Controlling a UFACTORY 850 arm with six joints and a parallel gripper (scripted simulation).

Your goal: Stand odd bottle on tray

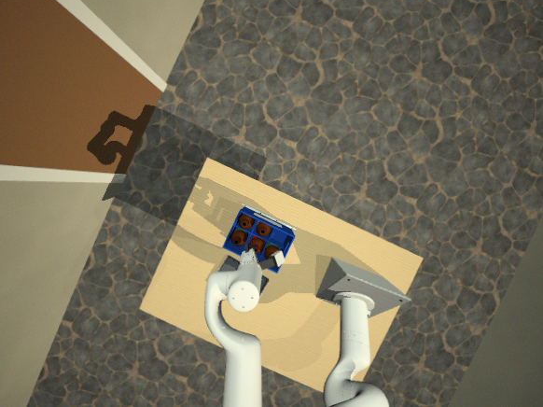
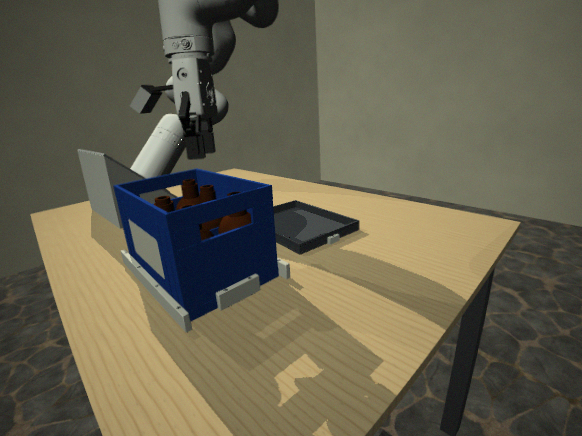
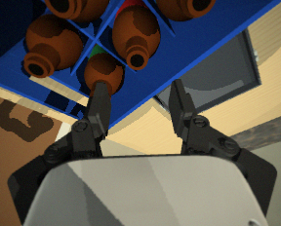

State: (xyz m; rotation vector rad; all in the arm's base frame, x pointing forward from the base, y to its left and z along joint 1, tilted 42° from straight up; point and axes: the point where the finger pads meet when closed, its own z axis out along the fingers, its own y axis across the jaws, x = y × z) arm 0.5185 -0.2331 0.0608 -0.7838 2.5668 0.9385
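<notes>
The blue crate is 16 cm below my hand and 4 cm to the right of it. The rest, counted from my hand: brown bottle (15 cm below, 8 cm behind, 2 cm to the left); then dark tray (24 cm to the left, 23 cm below, 3 cm ahead).
</notes>
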